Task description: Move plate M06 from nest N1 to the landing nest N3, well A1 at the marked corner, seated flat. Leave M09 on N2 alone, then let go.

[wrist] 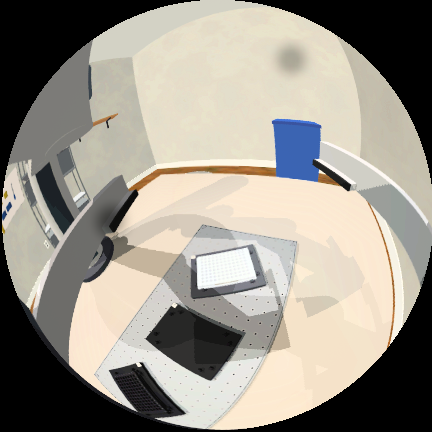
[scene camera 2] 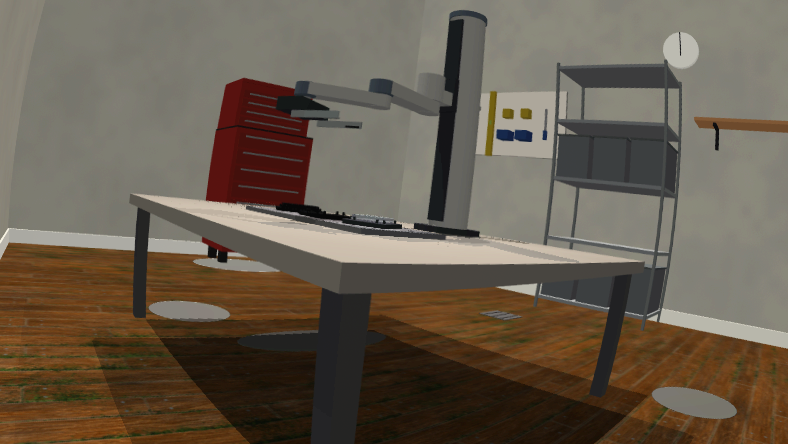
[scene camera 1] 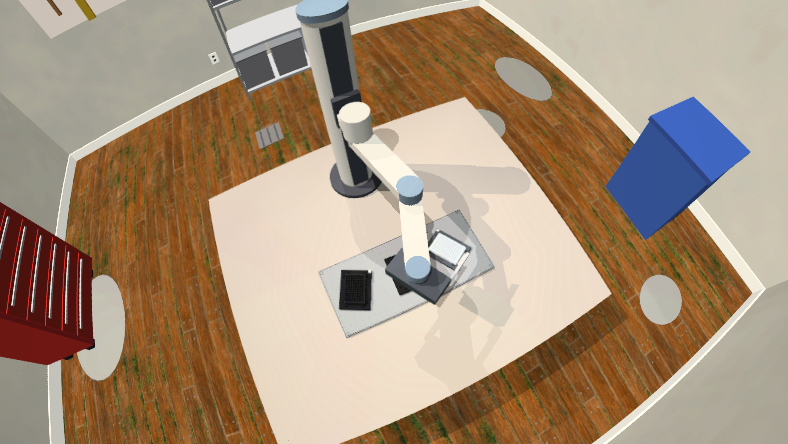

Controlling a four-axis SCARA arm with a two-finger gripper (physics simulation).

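A white well plate [scene camera 1: 449, 247] [scene camera 2: 372, 218] [wrist: 226, 268] sits on a dark nest [wrist: 229, 291] at one end of the grey board. The middle nest [scene camera 1: 401, 284] [wrist: 195, 342] is bare and black, partly hidden by the arm in the first scene view. A black well plate [scene camera 1: 355, 289] [wrist: 145, 392] sits on the nest at the other end. Each nest has a small pale corner mark. Plate and nest labels are not readable. My gripper [scene camera 1: 442, 241] [scene camera 2: 349, 120] [wrist: 224, 159] is open and empty, high above the board, over the white plate's end; one finger is hidden in the first scene view.
The perforated grey board [scene camera 1: 380, 309] [wrist: 235, 390] lies on the table [scene camera 1: 286, 352] [scene camera 2: 485, 270]. The arm's column [scene camera 1: 341, 137] [scene camera 2: 468, 126] stands behind it. A red cabinet [scene camera 1: 44, 286] [scene camera 2: 264, 148], a blue box [scene camera 1: 672, 165] [wrist: 297, 150] and a shelf unit [scene camera 2: 612, 125] stand away from the table.
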